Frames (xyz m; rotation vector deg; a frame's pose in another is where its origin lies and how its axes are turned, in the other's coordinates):
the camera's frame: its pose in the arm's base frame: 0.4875 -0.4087 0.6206 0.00 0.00 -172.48
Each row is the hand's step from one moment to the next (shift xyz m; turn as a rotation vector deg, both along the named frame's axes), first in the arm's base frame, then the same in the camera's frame.
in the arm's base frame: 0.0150 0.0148 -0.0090 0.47 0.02 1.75
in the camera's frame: -0.0168 -0.0127 -0.0090 -0.47 0.04 1.75
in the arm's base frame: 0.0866 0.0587 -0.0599 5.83 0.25 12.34
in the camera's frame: -0.0935 -0.0469 -0.0599 -5.81 0.52 12.34
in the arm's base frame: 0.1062 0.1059 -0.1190 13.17 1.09 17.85
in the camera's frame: -0.1191 -0.0911 -0.1190 -13.20 0.64 17.85
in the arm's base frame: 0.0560 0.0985 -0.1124 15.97 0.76 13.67
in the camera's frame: -0.0684 -0.0903 -0.1124 -15.93 1.34 13.67
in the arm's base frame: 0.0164 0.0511 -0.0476 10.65 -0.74 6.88
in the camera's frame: -0.0229 -0.0485 -0.0476 -10.46 2.13 6.88
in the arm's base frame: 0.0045 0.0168 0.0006 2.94 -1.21 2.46
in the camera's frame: -0.0067 -0.0161 0.0006 -2.76 1.58 2.46
